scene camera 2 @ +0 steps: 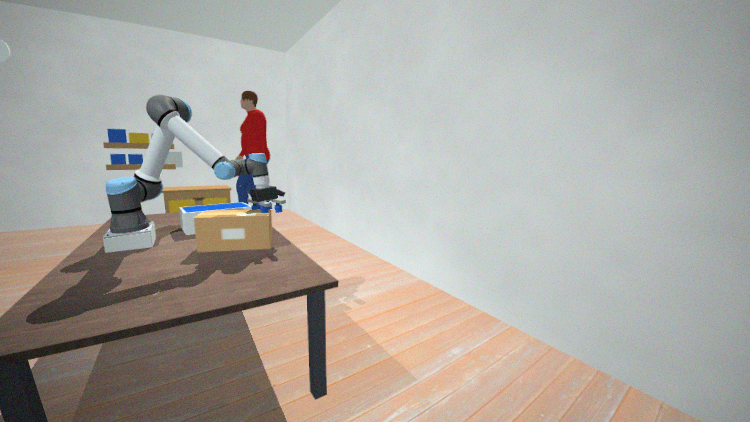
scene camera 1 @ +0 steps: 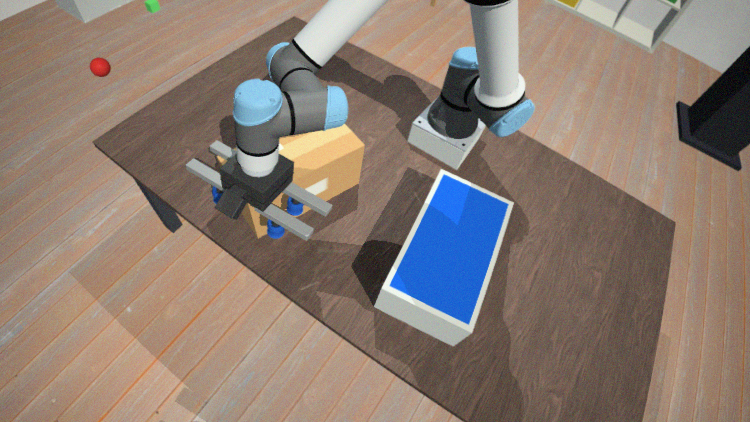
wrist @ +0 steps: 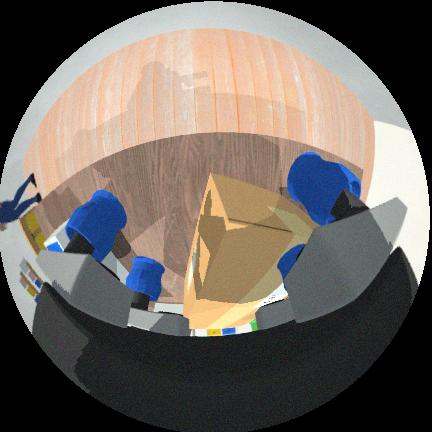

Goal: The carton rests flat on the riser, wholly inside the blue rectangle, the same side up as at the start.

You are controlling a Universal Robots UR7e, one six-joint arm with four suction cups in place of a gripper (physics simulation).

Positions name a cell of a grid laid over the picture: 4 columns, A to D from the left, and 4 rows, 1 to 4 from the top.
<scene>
brown cardboard carton: scene camera 2 B3; scene camera 1 B2; wrist C3
white riser with blue rectangle: scene camera 2 B3; scene camera 1 C3; wrist A3
</scene>
